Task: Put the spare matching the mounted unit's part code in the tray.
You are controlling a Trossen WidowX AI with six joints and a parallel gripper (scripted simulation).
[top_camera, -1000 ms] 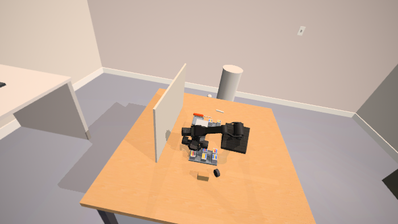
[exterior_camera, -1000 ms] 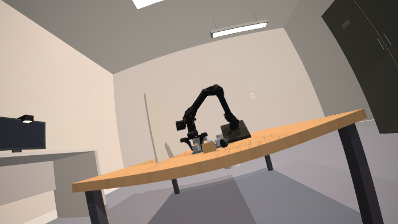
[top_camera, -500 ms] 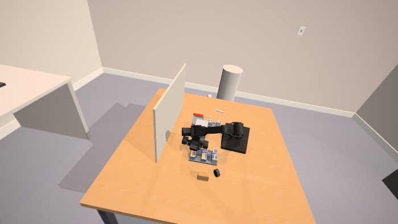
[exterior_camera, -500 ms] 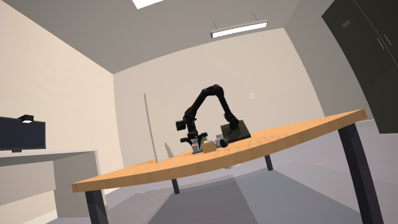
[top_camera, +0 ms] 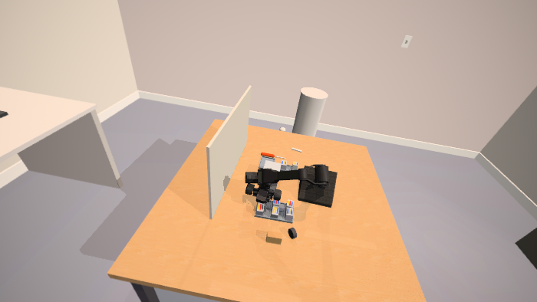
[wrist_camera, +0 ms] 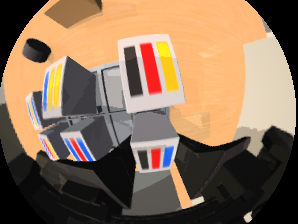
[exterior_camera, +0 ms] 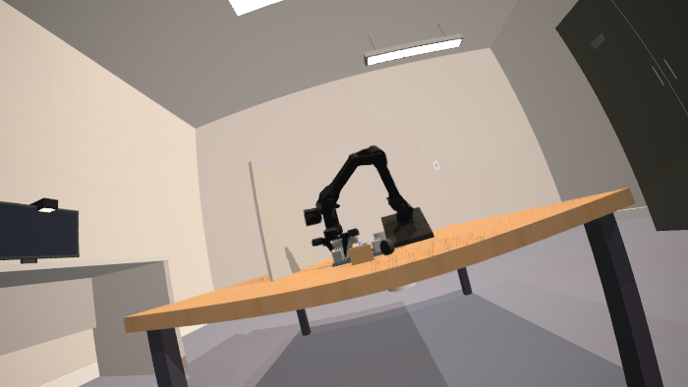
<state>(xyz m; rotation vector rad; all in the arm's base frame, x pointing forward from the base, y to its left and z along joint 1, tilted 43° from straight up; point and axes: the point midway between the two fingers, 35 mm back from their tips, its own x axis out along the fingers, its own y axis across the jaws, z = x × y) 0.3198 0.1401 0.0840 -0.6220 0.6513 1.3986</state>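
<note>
Now: gripper tip 2 cm past the mounted unit, 18 cm to the left of it and 3 cm below it. Also, from my gripper tip: grey tray 14 cm behind, 33 cm to the right, 1 cm below; brown block 9 cm behind, 21 cm to the left, 1 cm above; black puck 17 cm behind, 16 cm to the left, 1 cm above.
</note>
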